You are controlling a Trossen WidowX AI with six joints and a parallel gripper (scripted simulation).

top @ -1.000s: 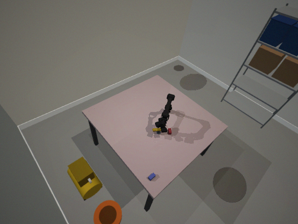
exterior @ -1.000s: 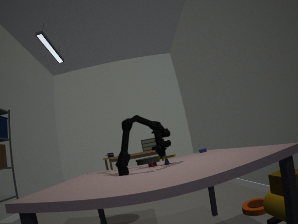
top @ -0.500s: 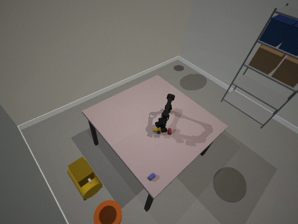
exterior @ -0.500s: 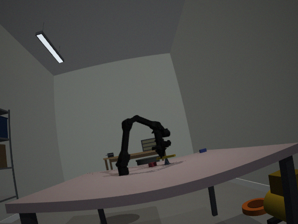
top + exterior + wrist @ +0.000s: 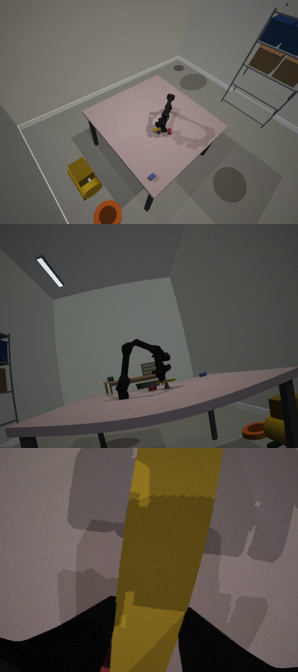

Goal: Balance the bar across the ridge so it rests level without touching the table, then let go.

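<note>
Now: the yellow bar 20 mm ahead of my gripper tip and 10 mm to the right of it. From my gripper tip the other things lie so: small red block 80 mm behind, 60 mm to the left, 40 mm below; then blue block 440 mm ahead, 320 mm to the left, 40 mm below.
</note>
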